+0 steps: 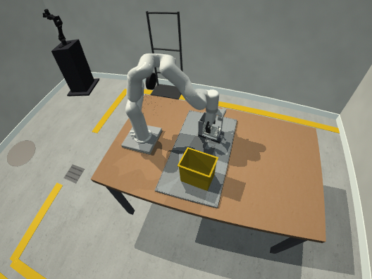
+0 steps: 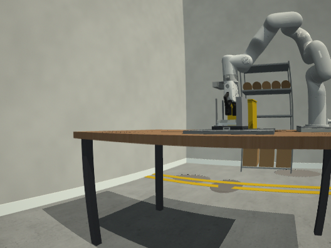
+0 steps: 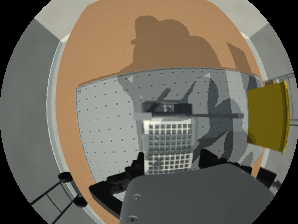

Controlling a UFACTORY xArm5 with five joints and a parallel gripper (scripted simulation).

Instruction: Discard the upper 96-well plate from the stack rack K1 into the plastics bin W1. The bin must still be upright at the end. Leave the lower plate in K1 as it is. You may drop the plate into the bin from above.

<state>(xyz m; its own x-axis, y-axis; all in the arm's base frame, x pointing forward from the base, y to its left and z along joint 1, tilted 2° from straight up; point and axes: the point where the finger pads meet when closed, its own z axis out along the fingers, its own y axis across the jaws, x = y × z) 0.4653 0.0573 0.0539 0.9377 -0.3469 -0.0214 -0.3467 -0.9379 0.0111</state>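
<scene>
Now: the white 96-well plate 4 cm below my hand. Also, from my hand: yellow plastics bin 6 cm behind, 34 cm to the right, 1 cm above.
</scene>
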